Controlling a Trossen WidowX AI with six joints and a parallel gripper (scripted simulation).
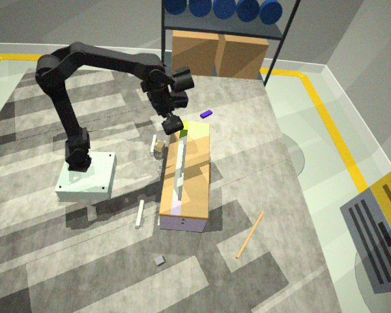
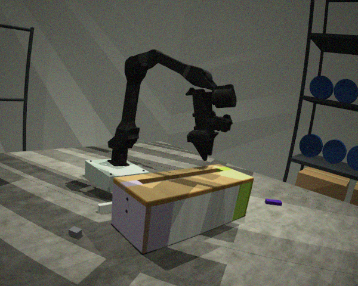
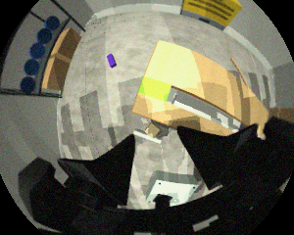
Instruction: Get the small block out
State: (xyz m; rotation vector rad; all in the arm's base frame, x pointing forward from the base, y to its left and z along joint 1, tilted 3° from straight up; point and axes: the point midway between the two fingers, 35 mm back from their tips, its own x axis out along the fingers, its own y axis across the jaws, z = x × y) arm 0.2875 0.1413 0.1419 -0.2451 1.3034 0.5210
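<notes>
My gripper tip is now 3 cm past the tan block and 13 cm above it. The rest, counted from my gripper tip: box: 5 cm ahead, 15 cm to the right, 9 cm below; purple block: 15 cm ahead, 23 cm to the left, 14 cm below; grey cube: 3 cm ahead, 44 cm to the right, 14 cm below.
</notes>
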